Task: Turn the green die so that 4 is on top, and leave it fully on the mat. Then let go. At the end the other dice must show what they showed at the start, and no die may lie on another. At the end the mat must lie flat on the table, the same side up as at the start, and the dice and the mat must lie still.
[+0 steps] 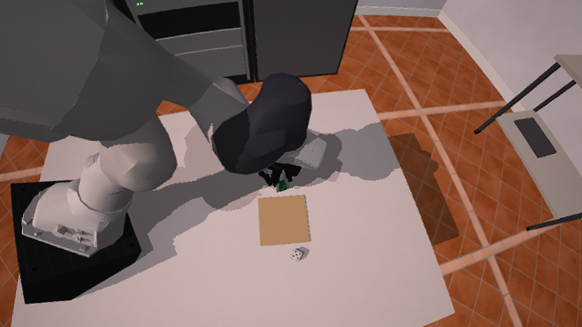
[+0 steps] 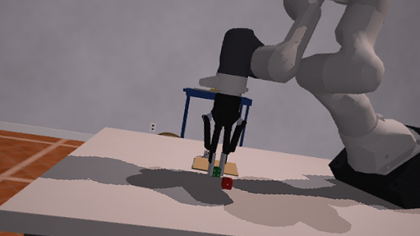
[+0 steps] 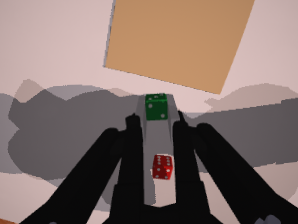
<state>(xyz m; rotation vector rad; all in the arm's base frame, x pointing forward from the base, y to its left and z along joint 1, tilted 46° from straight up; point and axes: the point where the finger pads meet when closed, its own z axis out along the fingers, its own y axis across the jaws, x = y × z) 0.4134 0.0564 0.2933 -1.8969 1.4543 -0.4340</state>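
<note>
My hand is 10 mm short of the tan mat, 100 mm to the left of it and 30 mm above it. Also, from my hand: white die: 50 mm ahead, 200 mm to the right, 20 mm below; then green die: 20 mm below; then red die: 40 mm behind, 80 mm to the left, 20 mm below.
</note>
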